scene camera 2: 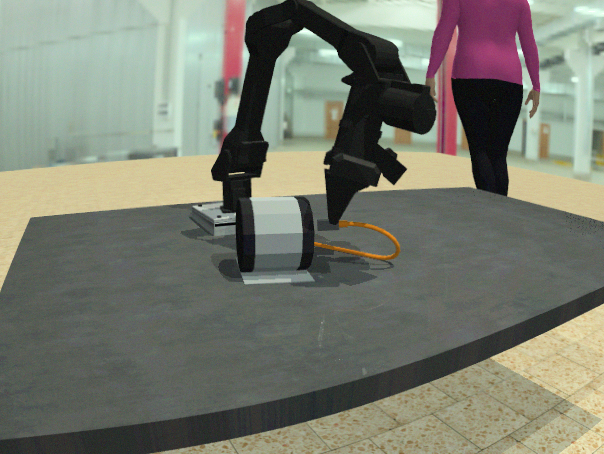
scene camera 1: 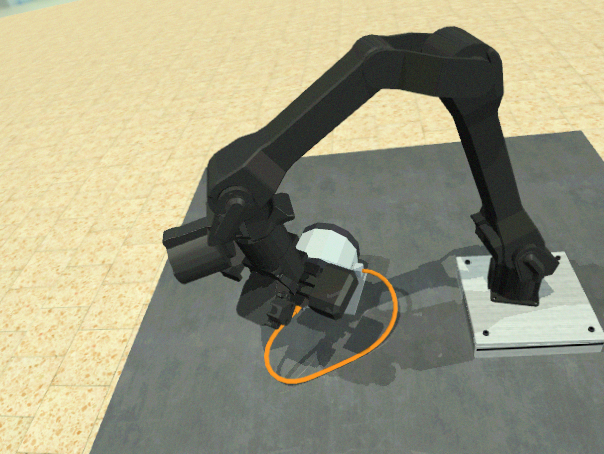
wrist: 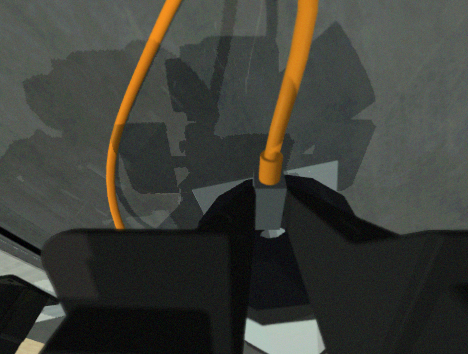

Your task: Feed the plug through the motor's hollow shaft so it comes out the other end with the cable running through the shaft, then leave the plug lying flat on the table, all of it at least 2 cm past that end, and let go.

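Places are measured from the arm's base along level axes (x left, y back, z up), in centimetres.
Where they show: gripper, fingertip midpoint: [scene camera 2: 332,223] [scene camera 1: 301,300] [wrist: 268,195]; arm's base, origin of the base link: [scene camera 1: 513,287] [wrist: 17,291].
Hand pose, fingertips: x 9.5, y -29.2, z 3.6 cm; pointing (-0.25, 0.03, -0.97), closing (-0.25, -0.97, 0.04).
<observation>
Things, the pixels of their top centre, and the offset from my fingertips. Level surfaces: height alone.
- grey plug, middle of its top: [wrist: 269,212] [scene camera 2: 328,219] dx -0.6, dy +0.1, dz +0.6 cm
- motor, middle of its top: [wrist: 288,343] [scene camera 2: 272,198] [scene camera 1: 318,243] dx -8.5, dy +0.8, dz +3.6 cm
- pale base plate, middle of its top: [wrist: 270,215] [scene camera 2: 272,268] dx -8.5, dy +0.5, dz -6.4 cm
- dark table, its level: dz -6.6 cm
My gripper [scene camera 2: 335,220] [wrist: 268,195] is shut on the grey plug [scene camera 2: 326,225] [wrist: 270,209], above the table beside the motor. The motor [scene camera 1: 327,246] [scene camera 2: 277,231] [wrist: 285,336] is a pale drum with black end caps, lying on its side. In scene camera 2, the plug points at the motor's right end with a small gap between. In the wrist view, a pale spot shows just beyond the plug's tip, against the dark end cap; the shaft opening is not clear. The orange cable [scene camera 1: 396,305] [scene camera 2: 397,247] [wrist: 110,160] loops from the plug to the motor's side.
The motor stands on a pale base plate [scene camera 2: 277,278] on the dark table [scene camera 1: 450,410] [scene camera 2: 200,350]. The arm's silver mounting plate [scene camera 1: 545,327] [scene camera 2: 212,220] is on the table behind the motor in scene camera 2. A person in pink [scene camera 2: 487,45] stands beyond the table.
</observation>
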